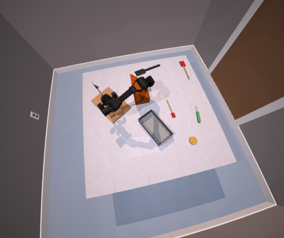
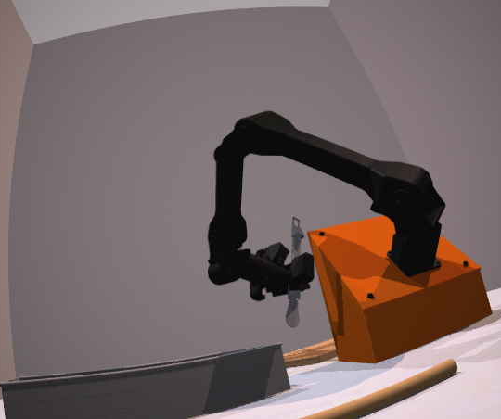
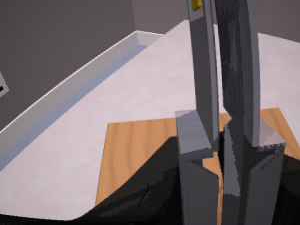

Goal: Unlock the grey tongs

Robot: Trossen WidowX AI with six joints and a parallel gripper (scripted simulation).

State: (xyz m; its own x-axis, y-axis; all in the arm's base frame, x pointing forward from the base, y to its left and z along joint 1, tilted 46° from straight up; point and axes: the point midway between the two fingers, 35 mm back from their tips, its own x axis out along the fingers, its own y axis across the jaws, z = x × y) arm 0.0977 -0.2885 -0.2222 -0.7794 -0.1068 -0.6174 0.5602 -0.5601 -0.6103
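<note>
Right now the wooden board is 2 cm behind my gripper tip, 2 cm to the left of it and 16 cm below it. From my gripper tip the other things lie so: black spatula: 38 cm behind, 48 cm to the left, 16 cm below; roasting tin: 33 cm ahead, 41 cm to the left, 13 cm below.
</note>
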